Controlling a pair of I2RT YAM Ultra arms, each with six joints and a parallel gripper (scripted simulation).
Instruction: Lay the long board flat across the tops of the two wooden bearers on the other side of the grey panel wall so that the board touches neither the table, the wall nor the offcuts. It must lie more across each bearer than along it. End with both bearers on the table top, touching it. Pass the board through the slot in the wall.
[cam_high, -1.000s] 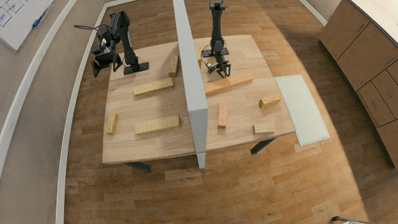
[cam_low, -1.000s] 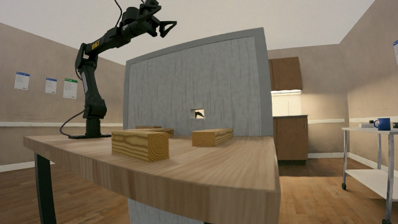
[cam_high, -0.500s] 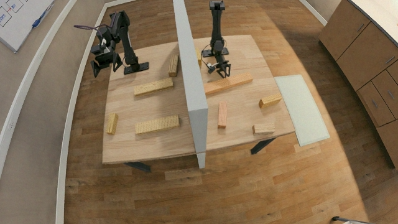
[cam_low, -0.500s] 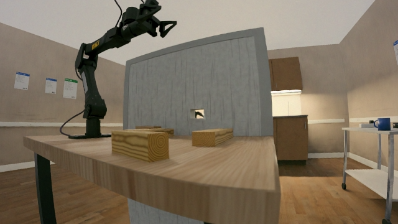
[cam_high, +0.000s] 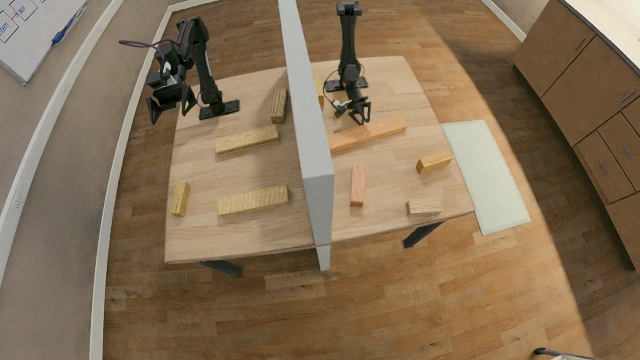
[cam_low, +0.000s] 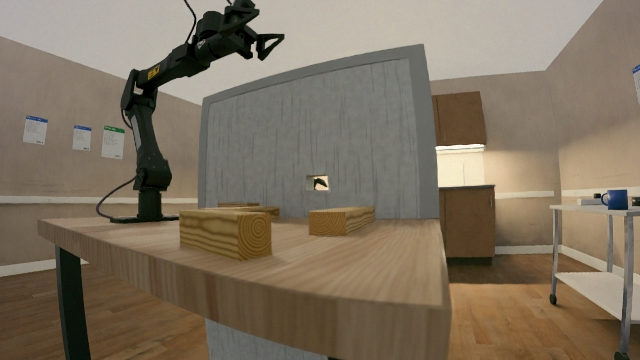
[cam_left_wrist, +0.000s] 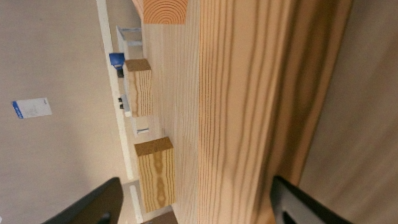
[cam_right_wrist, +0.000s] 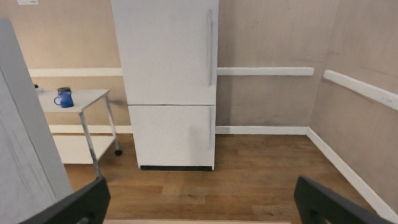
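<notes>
Right now my left hand is 4 cm above the long board and 2 cm short of it. From my left hand the other things lie so: small block (77 cm to the right, 14 cm ahead, 4 cm below).
</notes>
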